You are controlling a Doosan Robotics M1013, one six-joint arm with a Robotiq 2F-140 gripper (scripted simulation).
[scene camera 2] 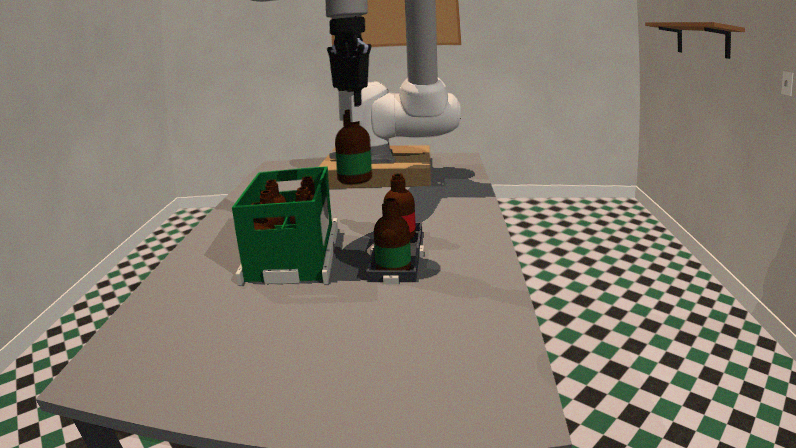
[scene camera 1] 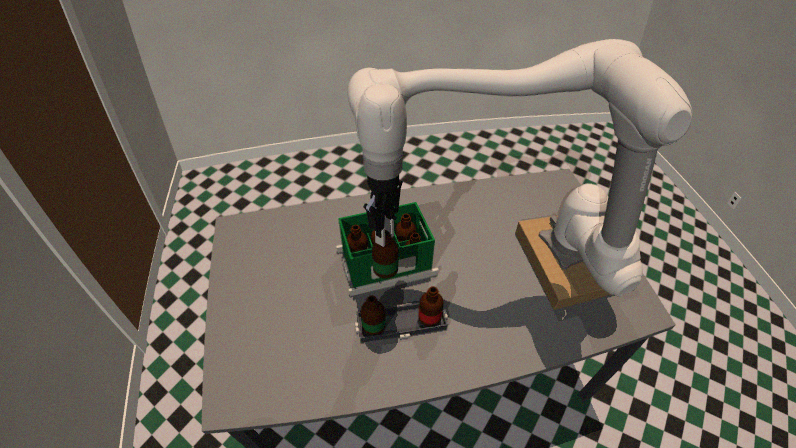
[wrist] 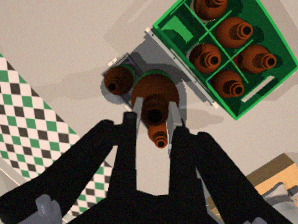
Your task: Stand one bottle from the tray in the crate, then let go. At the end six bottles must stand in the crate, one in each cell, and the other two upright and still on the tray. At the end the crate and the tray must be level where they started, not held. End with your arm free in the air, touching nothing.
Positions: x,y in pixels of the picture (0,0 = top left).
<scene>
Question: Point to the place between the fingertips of the gripper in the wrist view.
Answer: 154,109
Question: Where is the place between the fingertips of the gripper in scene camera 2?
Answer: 351,120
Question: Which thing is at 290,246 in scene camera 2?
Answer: A crate.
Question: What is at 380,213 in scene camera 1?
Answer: The gripper.
</scene>
